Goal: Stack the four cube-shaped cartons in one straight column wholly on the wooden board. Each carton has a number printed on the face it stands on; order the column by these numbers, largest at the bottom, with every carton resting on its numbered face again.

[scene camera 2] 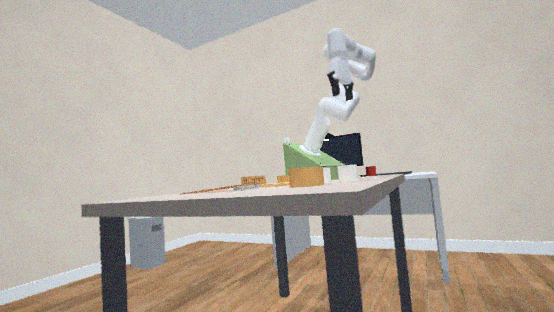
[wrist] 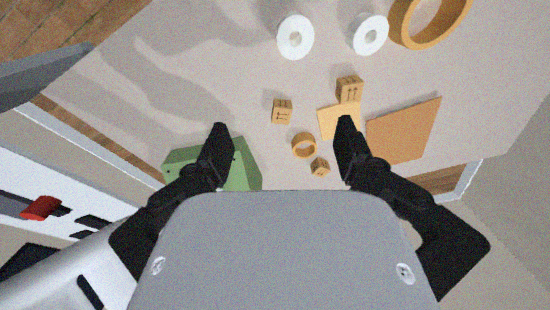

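Pixels of known places: gripper, fingertip midpoint: [scene camera 2: 343,97] [wrist: 281,133]; arm's base at its link origin: [scene camera 2: 309,151].
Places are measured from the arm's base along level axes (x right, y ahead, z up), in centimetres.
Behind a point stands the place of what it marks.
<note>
Three small cube cartons show in the wrist view: one carton [wrist: 282,112] @[x -14.6, y 31.2, z -11.8 cm] with arrow marks, another carton [wrist: 349,90] @[x -12.4, y 48.2, z -11.8 cm] by the edge of a pale square sheet [wrist: 331,121] @[x -2.7, y 42.4, z -15.6 cm], and a third carton [wrist: 320,167] @[x 12.0, y 33.7, z -11.9 cm] near the small tan ring. A fourth carton cannot be made out there. The numbered undersides are hidden. A larger flat brown board [wrist: 403,131] @[x 11.9, y 62.1, z -15.3 cm] lies right of the pale sheet, with no carton on it. In the scene view, carton shapes [scene camera 2: 253,180] @[x 12.0, y 44.0, z -13.7 cm] overlap low on the table. My gripper [scene camera 2: 342,96] @[x -28.8, y 36.1, z 17.2 cm] [wrist: 281,133] @[x -28.8, y 36.1, z 17.2 cm] is open and empty, high above the table.
A small tan ring [wrist: 304,145] @[x -1.5, y 32.6, z -12.4 cm], a big tan ring [scene camera 2: 306,177] @[x -21.9, y 69.5, z -14.0 cm] [wrist: 405,32] @[x -19.4, y 59.5, z -11.0 cm] and two white rolls [wrist: 295,37] @[x -27.1, y 40.8, z -16.6 cm] [wrist: 370,35] @[x -21.0, y 54.6, z -13.9 cm] stand on the table [scene camera 2: 225,202] @[x -13.8, y 99.7, z -17.8 cm]. The green arm base [scene camera 2: 300,160] @[x 1.4, y 12.0, z -5.2 cm] [wrist: 249,167] @[x -2.4, y 12.9, z -9.5 cm] is behind. A monitor [scene camera 2: 345,149] and red cylinder [scene camera 2: 370,171] [wrist: 41,208] are beyond.
</note>
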